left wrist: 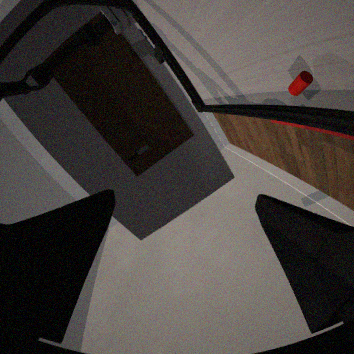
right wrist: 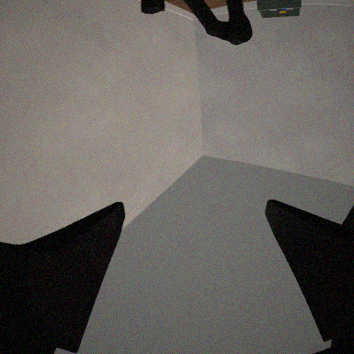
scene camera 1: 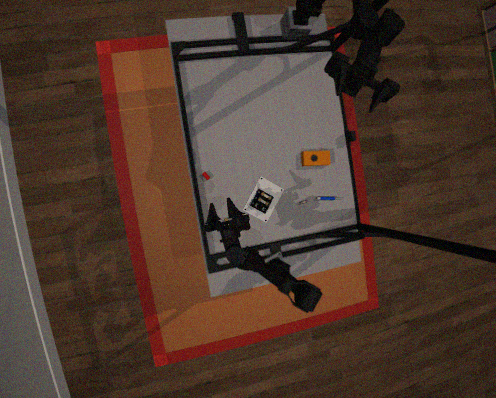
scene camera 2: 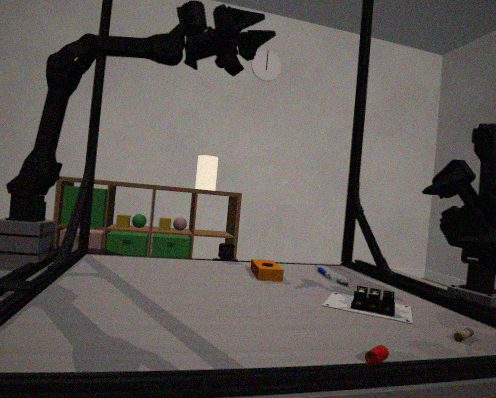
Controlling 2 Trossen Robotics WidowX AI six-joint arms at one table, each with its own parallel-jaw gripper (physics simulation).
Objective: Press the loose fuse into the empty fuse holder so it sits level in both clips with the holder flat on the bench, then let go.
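Places are measured from the left arm's base along level axes (x back, y right, z up), in millimetres.
Pixels of known places: left gripper, fingertip midpoint: [left wrist: 187, 199] [scene camera 1: 219, 200] [scene camera 2: 438, 215]; right gripper, fingertip midpoint: [right wrist: 196, 208] [scene camera 1: 354, 103] [scene camera 2: 270, 25]; left arm's base at its link origin: [scene camera 1: 274, 266] [scene camera 2: 479, 289]; right arm's base at its link origin: [left wrist: 108, 22] [scene camera 1: 300, 17] [scene camera 2: 26, 219].
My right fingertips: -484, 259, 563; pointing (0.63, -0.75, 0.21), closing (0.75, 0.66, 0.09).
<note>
For each thing: its top centre in the pictures, then the offset to it from my right fingertips, as dx, dy, dz. "pt": a spot on its surface instead.
- loose fuse at its top centre: [scene camera 2: 464, 330] [scene camera 1: 228, 223] +225, -360, -589
- black fuse holder at a spot on its surface: [scene camera 2: 373, 302] [scene camera 1: 257, 198] pt +180, -202, -584
- white plate at a spot on its surface: [scene camera 2: 336, 301] [scene camera 1: 268, 185] pt +151, -129, -602
- red cylinder at its top centre: [scene camera 2: 377, 348] [left wrist: 295, 86] [scene camera 1: 206, 175] +0, -360, -585
- orange block at its top centre: [scene camera 2: 266, 262] [scene camera 1: 317, 158] +132, +126, -570
- blue pen-like tool at its top centre: [scene camera 2: 321, 268] [scene camera 1: 331, 198] +333, +122, -590
The loose fuse [scene camera 1: 227, 219] [scene camera 2: 464, 334] is a small tan cylinder with metal ends. It lies on its side on the bench, partly hidden by the left gripper in scene camera 1. The black fuse holder [scene camera 1: 261, 201] [scene camera 2: 373, 302] sits on a white plate [scene camera 1: 270, 186] [scene camera 2: 336, 301] that looks flat on the bench. Pale parts show in two of its positions; the third looks dark. My left gripper [scene camera 1: 221, 201] [scene camera 2: 434, 204] [left wrist: 187, 199] is open and empty, raised above the fuse's area. My right gripper [scene camera 1: 356, 101] [scene camera 2: 269, 25] [right wrist: 196, 208] is open and empty, high up.
A red cylinder [scene camera 1: 206, 176] [scene camera 2: 377, 354] [left wrist: 300, 83] lies near the bench edge. An orange block [scene camera 1: 322, 158] [scene camera 2: 267, 271] and a blue pen-like tool [scene camera 1: 327, 198] [scene camera 2: 323, 272] lie beyond the holder. A black frame [scene camera 1: 190, 130] [scene camera 2: 361, 125] surrounds the bench.
</note>
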